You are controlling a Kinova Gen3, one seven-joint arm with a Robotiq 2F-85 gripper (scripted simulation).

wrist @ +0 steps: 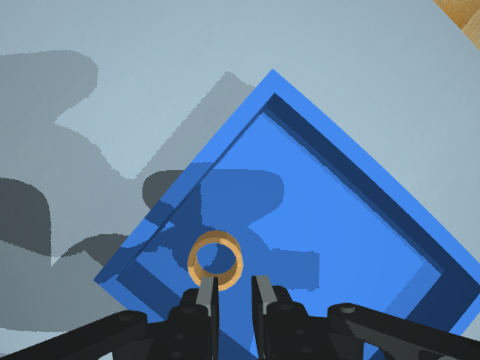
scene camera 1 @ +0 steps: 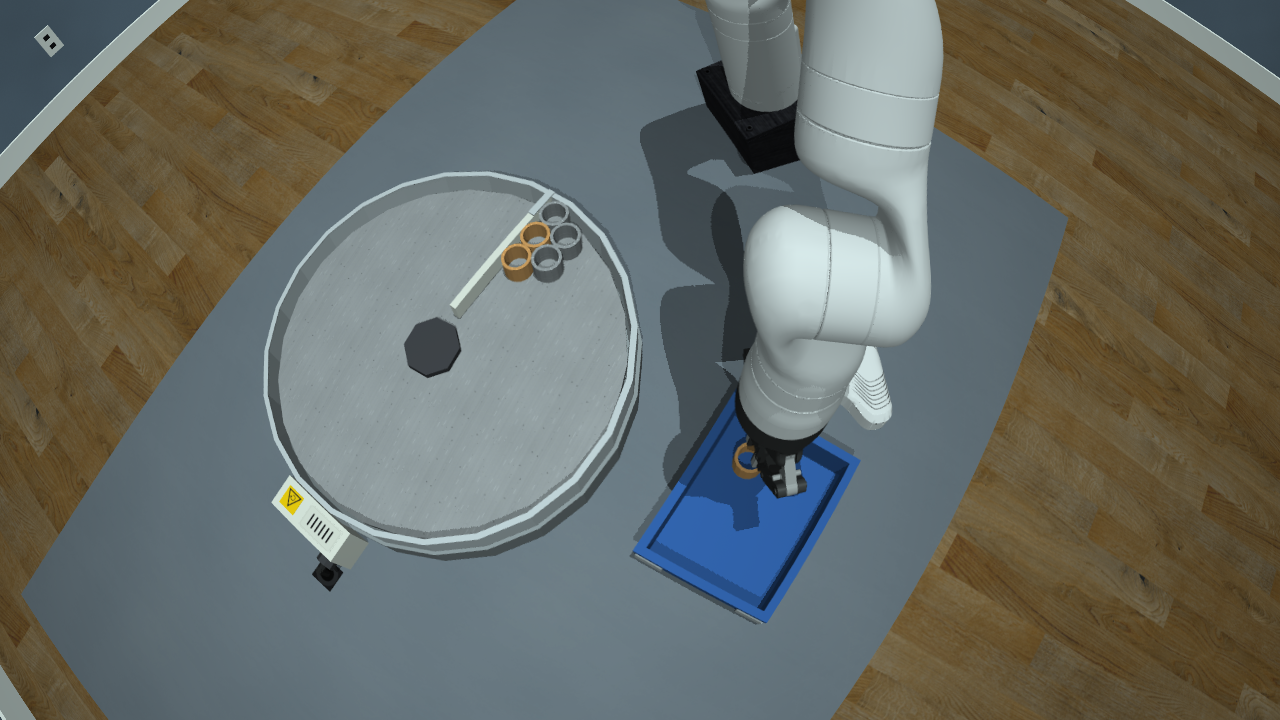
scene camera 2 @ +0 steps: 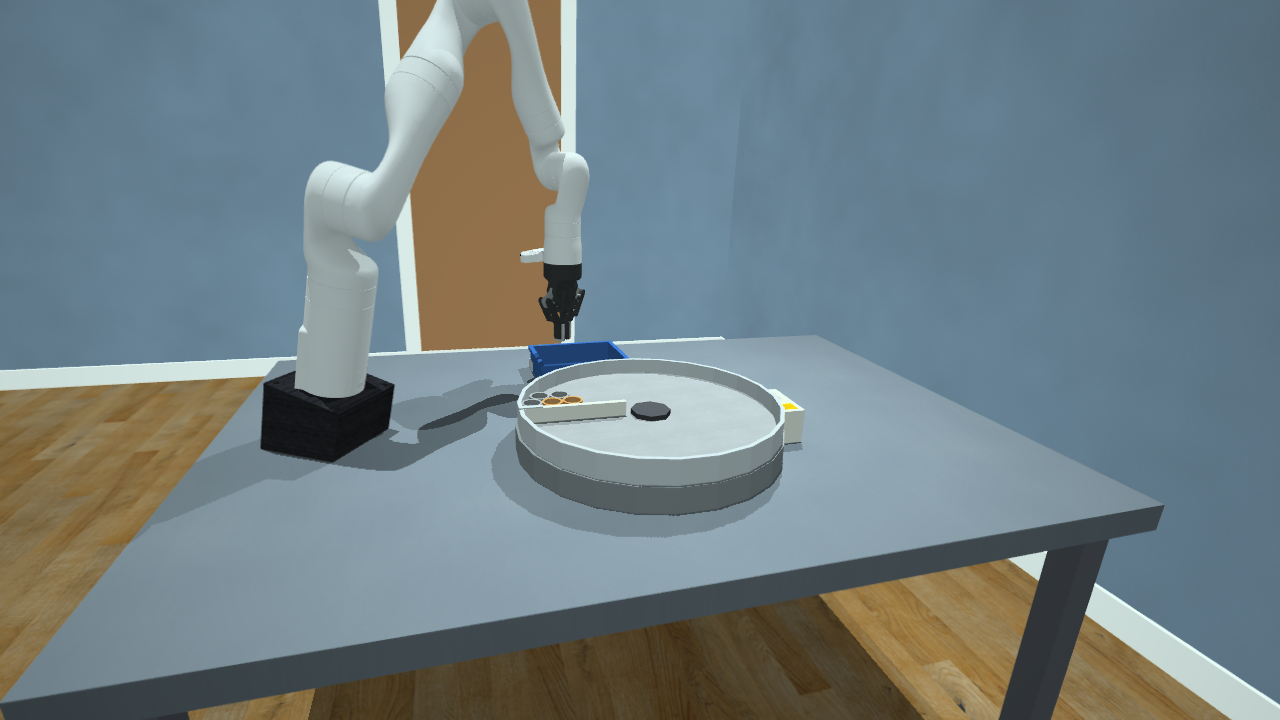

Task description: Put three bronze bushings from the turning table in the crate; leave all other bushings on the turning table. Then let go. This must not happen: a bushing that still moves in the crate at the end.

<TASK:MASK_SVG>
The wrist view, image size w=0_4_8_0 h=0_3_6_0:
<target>my gripper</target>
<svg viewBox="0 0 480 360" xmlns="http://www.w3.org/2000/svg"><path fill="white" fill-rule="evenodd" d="M218 277L202 277L200 287L186 290L182 295L180 304L173 307L169 312L167 320L161 321L161 323L148 323L147 314L144 312L124 310L3 356L0 360L98 360L112 352L113 360L218 360L220 326ZM251 277L252 322L258 360L363 360L364 342L378 347L383 352L385 360L480 360L480 341L353 303L331 305L327 309L327 317L309 316L305 306L293 301L285 287L281 285L272 286L268 275Z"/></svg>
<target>bronze bushing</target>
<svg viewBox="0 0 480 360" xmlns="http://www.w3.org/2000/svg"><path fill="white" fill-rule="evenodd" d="M214 230L204 233L197 239L190 251L187 265L189 275L199 286L201 277L218 276L218 290L221 291L233 286L239 279L243 269L241 248L237 240L227 232ZM198 250L206 244L224 244L233 251L236 260L232 268L225 273L208 273L198 263Z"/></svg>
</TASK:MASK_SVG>
